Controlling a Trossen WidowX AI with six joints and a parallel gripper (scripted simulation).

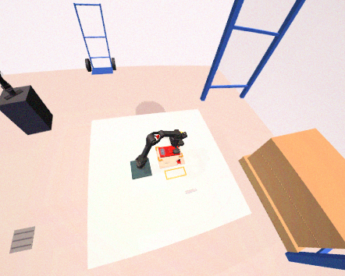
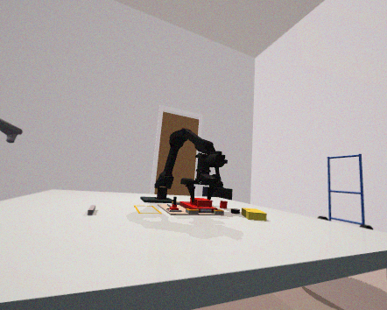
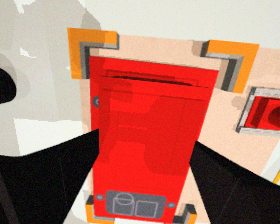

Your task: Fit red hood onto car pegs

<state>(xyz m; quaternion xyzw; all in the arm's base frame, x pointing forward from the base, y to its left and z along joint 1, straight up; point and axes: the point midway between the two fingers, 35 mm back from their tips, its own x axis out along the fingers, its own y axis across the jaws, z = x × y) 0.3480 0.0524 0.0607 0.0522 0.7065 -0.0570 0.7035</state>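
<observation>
The red hood lies 10 mm above my gripper tip. The rest, counted from my gripper tip: wheel: 160 mm to the left, 50 mm ahead, 30 mm below; yellow block: 170 mm to the left, 150 mm ahead, 20 mm below; tan jig: 40 mm behind, 30 mm below, 20 mm to the right.
</observation>
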